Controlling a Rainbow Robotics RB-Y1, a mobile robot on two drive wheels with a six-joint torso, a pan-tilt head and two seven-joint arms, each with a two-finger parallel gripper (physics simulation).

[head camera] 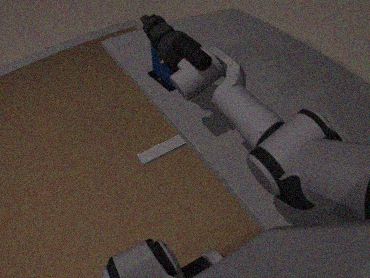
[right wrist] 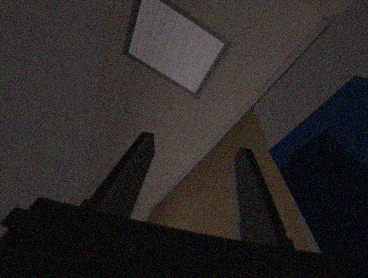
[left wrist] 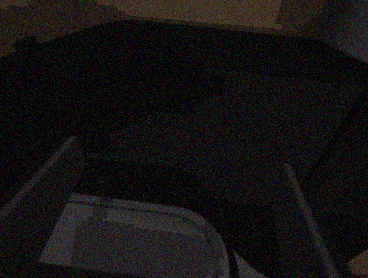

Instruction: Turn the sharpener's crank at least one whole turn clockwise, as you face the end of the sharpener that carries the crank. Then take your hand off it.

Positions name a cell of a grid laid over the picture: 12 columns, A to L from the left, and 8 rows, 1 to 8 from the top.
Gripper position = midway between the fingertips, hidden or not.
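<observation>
Right gripper (head camera: E1) visible. Right gripper (right wrist: G5) again. Blue pencil sharpener (right wrist: K5) there too.
</observation>
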